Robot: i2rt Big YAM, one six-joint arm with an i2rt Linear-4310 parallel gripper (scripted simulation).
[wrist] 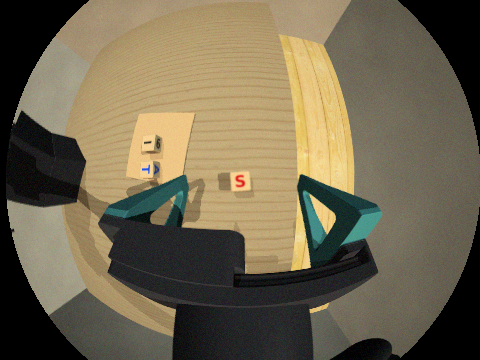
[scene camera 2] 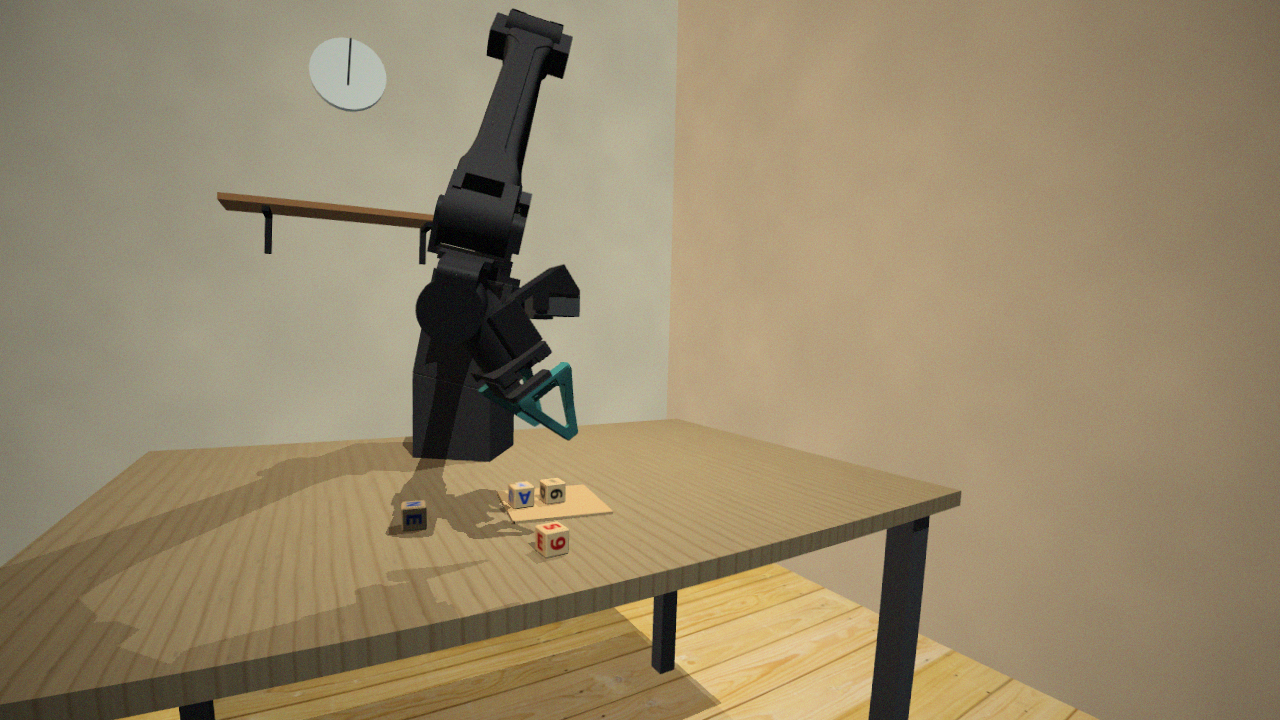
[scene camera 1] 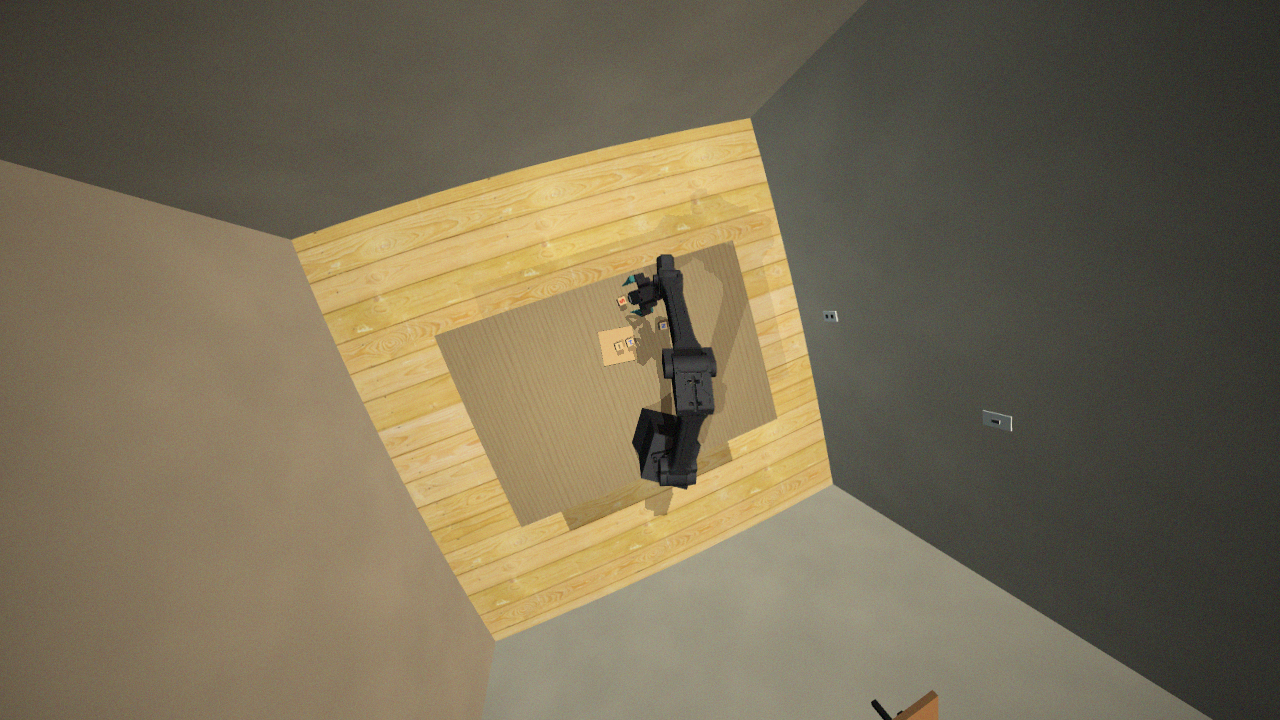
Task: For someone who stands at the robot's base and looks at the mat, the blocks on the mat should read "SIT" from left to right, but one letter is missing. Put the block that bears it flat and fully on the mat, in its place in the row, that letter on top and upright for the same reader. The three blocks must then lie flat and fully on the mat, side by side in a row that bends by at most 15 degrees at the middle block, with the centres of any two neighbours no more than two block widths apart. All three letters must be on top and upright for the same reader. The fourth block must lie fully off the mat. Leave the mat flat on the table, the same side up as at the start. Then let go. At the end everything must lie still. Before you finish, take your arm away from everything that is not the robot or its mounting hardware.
Labels:
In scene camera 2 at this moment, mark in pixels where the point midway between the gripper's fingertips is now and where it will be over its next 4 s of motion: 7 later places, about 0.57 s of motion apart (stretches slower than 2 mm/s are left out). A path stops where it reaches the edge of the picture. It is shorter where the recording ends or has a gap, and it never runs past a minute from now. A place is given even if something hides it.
My gripper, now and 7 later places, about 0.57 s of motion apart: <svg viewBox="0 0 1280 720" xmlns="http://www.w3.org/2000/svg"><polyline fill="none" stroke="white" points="555,429 478,432 413,419 433,431 556,426 554,424 552,439 549,472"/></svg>

